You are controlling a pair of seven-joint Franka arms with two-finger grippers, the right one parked.
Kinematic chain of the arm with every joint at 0, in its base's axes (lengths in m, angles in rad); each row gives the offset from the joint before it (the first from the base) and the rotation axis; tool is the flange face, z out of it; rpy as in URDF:
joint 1: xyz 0 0 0.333 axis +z
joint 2: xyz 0 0 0 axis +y
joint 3: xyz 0 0 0.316 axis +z
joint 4: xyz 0.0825 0 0 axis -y
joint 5: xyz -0.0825 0 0.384 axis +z
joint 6: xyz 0 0 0 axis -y
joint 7: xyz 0.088 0 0 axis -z
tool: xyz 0 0 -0.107 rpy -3.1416 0 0
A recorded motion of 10 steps. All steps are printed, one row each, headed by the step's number.
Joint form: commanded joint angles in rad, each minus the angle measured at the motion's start. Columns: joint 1, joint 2, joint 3, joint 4, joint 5, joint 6, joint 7.
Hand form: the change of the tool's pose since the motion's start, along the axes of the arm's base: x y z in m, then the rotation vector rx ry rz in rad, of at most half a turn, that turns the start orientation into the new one. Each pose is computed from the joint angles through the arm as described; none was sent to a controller.
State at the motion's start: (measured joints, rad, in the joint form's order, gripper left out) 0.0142 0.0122 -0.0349 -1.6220 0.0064 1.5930 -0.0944
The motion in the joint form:
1: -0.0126 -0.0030 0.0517 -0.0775 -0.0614 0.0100 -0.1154
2: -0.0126 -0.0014 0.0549 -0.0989 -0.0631 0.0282 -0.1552
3: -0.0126 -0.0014 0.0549 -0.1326 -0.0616 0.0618 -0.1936
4: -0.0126 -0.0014 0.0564 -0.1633 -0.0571 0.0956 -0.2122
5: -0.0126 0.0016 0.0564 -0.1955 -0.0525 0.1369 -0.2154
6: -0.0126 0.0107 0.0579 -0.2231 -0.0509 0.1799 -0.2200
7: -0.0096 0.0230 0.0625 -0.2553 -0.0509 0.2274 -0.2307
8: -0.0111 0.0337 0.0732 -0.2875 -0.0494 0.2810 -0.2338
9: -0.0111 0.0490 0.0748 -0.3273 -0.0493 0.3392 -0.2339
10: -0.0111 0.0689 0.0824 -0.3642 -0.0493 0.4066 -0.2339
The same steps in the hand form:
1: -0.0049 0.0152 -0.0338 -0.0519 0.0673 0.1606
2: -0.0044 0.0169 -0.0433 -0.0502 0.0731 0.2048
3: -0.0039 0.0172 -0.0566 -0.0454 0.0739 0.2447
4: -0.0036 0.0187 -0.0684 -0.0396 0.0707 0.2657
5: -0.0024 0.0193 -0.0821 -0.0351 0.0642 0.2698
6: 0.0002 0.0205 -0.0968 -0.0333 0.0577 0.2772
7: 0.0024 0.0250 -0.1150 -0.0321 0.0547 0.2975
8: 0.0043 0.0306 -0.1319 -0.0304 0.0436 0.3113
9: 0.0050 0.0317 -0.1544 -0.0290 0.0402 0.3152
10: 0.0066 0.0363 -0.1772 -0.0277 0.0292 0.3251

